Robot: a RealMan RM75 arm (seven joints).
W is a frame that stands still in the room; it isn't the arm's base.
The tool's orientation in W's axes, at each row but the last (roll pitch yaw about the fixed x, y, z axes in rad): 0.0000 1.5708 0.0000; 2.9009 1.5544 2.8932; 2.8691 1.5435 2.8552; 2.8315 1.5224 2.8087; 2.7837 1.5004 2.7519; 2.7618 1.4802 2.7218; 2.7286 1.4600 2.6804; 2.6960 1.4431 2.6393
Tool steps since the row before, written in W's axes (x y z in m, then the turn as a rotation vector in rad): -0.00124 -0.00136 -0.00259 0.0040 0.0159 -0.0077; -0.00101 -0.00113 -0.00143 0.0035 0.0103 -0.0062; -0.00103 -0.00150 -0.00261 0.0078 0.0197 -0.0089; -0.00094 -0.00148 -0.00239 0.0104 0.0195 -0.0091; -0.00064 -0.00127 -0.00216 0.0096 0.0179 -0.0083; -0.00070 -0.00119 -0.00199 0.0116 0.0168 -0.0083; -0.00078 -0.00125 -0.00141 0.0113 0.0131 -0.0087; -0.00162 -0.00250 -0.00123 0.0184 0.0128 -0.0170
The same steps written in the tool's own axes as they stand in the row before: 0.00259 -0.00136 -0.00124 0.0077 0.0159 0.0040; 0.00144 -0.00114 -0.00098 0.0062 0.0103 0.0035; 0.00262 -0.00153 -0.00094 0.0088 0.0197 0.0078; 0.00241 -0.00154 -0.00080 0.0089 0.0196 0.0104; 0.00216 -0.00134 -0.00046 0.0081 0.0180 0.0096; 0.00200 -0.00128 -0.00048 0.0079 0.0170 0.0116; 0.00142 -0.00135 -0.00058 0.0082 0.0133 0.0115; 0.00125 -0.00266 -0.00133 0.0156 0.0129 0.0195
